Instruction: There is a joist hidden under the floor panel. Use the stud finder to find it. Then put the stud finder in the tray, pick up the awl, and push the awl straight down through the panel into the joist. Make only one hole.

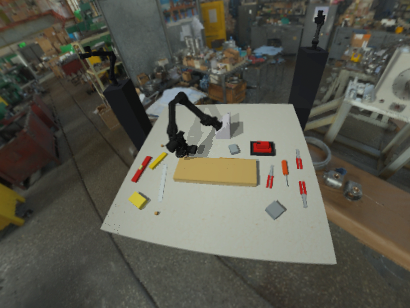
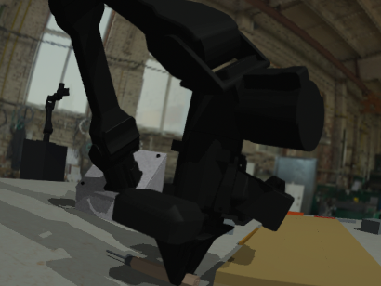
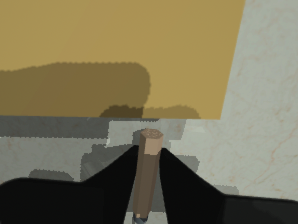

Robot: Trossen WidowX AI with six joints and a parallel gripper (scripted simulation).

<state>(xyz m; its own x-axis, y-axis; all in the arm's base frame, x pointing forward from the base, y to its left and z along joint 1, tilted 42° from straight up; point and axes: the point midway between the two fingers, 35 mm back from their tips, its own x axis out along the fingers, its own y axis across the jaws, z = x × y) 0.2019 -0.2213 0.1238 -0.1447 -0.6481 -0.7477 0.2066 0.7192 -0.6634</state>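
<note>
Right now the awl is 50 mm behind my gripper tip and 10 mm to the left of it. From my gripper tip the other things lie so: pale strip 220 mm ahead, 140 mm to the right; then red bar 330 mm to the right, 110 mm ahead, 10 mm above; then yellow bar 220 mm to the right, 40 mm ahead.
</note>
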